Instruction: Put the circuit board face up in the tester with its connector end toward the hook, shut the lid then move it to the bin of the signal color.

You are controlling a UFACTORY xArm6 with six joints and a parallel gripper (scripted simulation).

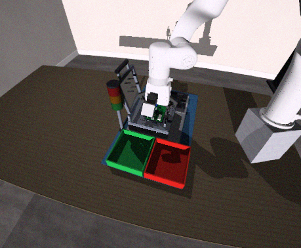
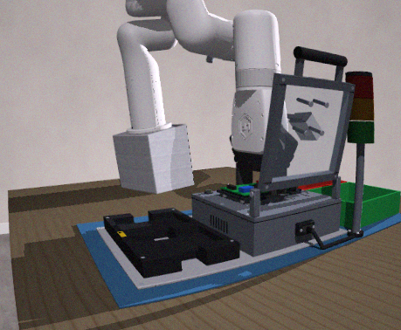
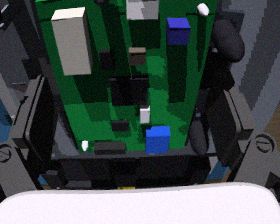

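Now: the green circuit board right at my hand. The rest, counted from my hand: clear lid (120 mm ahead, 100 mm above, 10 mm to the right); green bin (190 mm to the left, 70 mm ahead, 60 mm below); plate (10 mm to the left, 10 mm below, 10 mm ahead).
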